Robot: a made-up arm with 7 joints. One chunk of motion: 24 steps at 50 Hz.
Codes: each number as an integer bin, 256 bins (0 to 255) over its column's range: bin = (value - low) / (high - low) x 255, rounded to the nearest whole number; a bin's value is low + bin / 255 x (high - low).
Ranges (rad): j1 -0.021..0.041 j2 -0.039..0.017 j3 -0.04..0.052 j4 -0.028..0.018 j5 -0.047..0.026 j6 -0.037..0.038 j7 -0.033..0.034
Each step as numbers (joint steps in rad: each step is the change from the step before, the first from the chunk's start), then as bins.
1 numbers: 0.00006 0.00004 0.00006 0.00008 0.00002 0.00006 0.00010
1 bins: 87 178 111 156 164 126 126
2 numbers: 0.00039 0.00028 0.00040 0.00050 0.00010 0.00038 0.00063
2 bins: 88 179 112 158 165 127 128
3 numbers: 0.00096 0.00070 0.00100 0.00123 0.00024 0.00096 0.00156
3 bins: 90 181 114 162 165 129 132
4 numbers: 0.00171 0.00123 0.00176 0.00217 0.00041 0.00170 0.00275
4 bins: 93 183 116 167 166 132 136
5 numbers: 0.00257 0.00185 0.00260 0.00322 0.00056 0.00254 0.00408
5 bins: 97 186 118 173 166 134 141
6 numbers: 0.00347 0.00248 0.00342 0.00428 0.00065 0.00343 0.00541
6 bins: 101 189 120 179 166 137 146
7 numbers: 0.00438 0.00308 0.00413 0.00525 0.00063 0.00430 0.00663
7 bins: 104 192 122 184 166 140 151
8 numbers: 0.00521 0.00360 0.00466 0.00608 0.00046 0.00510 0.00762
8 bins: 108 194 124 189 166 143 155
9 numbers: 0.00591 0.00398 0.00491 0.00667 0.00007 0.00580 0.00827
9 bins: 111 196 124 192 164 146 157
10 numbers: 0.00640 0.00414 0.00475 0.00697 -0.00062 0.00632 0.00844
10 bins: 113 196 124 194 162 147 158
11 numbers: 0.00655 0.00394 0.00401 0.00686 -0.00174 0.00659 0.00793
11 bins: 113 196 122 193 158 148 156
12 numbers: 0.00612 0.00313 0.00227 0.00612 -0.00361 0.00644 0.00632
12 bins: 112 192 117 189 152 148 150
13 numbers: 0.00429 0.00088 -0.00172 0.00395 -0.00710 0.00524 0.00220
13 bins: 104 182 106 177 139 144 134
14 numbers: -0.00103 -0.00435 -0.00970 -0.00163 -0.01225 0.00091 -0.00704
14 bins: 82 158 84 146 121 129 99
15 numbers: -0.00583 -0.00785 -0.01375 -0.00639 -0.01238 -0.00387 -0.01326
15 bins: 62 142 73 120 121 113 75
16 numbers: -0.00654 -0.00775 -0.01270 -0.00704 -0.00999 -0.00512 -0.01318
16 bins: 59 142 76 116 129 108 75
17 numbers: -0.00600 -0.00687 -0.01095 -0.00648 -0.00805 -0.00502 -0.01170
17 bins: 62 146 81 119 136 109 81
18 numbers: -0.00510 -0.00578 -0.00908 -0.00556 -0.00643 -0.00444 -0.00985
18 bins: 65 151 86 124 142 111 88
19 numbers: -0.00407 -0.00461 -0.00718 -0.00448 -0.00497 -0.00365 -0.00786
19 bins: 70 157 91 130 147 113 96
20 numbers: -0.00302 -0.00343 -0.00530 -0.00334 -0.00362 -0.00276 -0.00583
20 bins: 74 162 96 137 152 116 103
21 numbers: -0.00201 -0.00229 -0.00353 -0.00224 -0.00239 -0.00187 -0.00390
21 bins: 78 167 101 143 156 119 111
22 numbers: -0.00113 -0.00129 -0.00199 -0.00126 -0.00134 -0.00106 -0.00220
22 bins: 82 172 105 148 159 122 117
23 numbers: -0.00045 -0.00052 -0.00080 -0.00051 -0.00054 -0.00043 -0.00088
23 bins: 85 175 109 152 162 124 122
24 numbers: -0.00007 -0.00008 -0.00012 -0.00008 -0.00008 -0.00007 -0.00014
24 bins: 86 177 111 155 164 126 125
